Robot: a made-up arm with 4 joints. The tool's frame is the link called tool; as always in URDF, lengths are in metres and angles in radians. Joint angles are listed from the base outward. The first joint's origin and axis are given. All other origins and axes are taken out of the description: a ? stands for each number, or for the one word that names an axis. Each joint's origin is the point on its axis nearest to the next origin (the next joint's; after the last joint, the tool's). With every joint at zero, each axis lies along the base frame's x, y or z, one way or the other. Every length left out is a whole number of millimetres.
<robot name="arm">
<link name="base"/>
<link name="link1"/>
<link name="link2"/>
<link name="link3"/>
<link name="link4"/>
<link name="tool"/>
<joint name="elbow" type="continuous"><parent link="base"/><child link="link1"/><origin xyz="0.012 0 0.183" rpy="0 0 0"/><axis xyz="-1 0 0"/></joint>
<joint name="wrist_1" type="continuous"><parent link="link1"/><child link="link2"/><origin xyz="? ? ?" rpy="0 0 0"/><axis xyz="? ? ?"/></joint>
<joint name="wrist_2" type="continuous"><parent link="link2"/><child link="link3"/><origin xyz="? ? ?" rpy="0 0 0"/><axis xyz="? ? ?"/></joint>
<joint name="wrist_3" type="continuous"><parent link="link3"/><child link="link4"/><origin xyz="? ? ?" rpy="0 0 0"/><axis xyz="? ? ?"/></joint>
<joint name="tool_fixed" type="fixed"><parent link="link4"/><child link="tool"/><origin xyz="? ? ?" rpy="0 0 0"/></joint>
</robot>
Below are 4 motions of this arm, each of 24 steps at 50 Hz.
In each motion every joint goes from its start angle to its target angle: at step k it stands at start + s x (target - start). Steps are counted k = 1, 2, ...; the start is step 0. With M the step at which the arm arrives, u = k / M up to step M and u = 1 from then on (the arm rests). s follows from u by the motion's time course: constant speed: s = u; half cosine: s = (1 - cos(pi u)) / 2; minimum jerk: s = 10 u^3 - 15 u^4 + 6 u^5.
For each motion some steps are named. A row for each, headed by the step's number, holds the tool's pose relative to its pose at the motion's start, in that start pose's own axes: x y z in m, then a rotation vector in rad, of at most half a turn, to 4 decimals.
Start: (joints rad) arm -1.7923 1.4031 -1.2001 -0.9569
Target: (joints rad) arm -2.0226 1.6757 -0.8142 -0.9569
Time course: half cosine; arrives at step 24
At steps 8, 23, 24:
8: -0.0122 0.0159 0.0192 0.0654 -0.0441 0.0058
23: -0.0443 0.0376 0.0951 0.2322 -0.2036 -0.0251
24: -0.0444 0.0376 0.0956 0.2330 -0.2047 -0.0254

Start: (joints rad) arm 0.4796 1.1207 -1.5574 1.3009
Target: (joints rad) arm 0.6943 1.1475 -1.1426 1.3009
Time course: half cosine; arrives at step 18
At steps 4, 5, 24:
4: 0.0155 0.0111 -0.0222 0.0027 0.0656 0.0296
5: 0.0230 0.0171 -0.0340 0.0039 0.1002 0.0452
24: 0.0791 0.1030 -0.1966 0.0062 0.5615 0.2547

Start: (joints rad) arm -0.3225 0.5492 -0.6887 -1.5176
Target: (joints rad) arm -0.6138 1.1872 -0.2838 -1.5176
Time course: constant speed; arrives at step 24
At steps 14, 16, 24:
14: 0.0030 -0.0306 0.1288 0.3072 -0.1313 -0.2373
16: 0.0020 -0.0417 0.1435 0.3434 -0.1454 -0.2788
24: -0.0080 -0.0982 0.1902 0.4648 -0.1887 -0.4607

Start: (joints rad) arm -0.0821 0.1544 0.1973 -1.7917
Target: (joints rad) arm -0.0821 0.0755 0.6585 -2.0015
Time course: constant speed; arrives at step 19
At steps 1, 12, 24:
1: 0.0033 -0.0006 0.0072 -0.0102 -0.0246 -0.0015
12: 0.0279 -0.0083 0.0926 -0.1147 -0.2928 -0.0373
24: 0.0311 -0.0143 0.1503 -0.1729 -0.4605 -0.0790

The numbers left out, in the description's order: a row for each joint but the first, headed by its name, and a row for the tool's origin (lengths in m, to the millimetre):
wrist_1: xyz 0 -0.145 -0.399, axis 0 -1 0
wrist_2: xyz 0.043 0 -0.169, axis 0 0 1
wrist_3: xyz 0.286 -0.121 0, axis 1 0 0
tool: xyz 0 0.003 -0.048

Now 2 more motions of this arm.
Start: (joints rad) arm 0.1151 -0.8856 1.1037 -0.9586
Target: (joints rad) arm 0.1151 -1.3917 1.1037 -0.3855
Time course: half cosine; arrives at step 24
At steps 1, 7, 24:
1: -0.0002 0.0009 -0.0001 0.0044 0.0006 0.0008
7: -0.0097 0.0407 -0.0006 0.2005 0.0277 0.0350
24: -0.0634 0.1922 0.0459 1.0224 0.1848 0.1470

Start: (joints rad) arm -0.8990 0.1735 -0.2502 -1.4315
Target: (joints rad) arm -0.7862 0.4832 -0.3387 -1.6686
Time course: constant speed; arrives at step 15
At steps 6, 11, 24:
6: 0.0210 -0.0599 -0.0179 -0.1043 0.0127 -0.1328
11: 0.0337 -0.1106 -0.0298 -0.1861 0.0285 -0.2423
24: 0.0408 -0.1511 -0.0375 -0.2477 0.0445 -0.3290

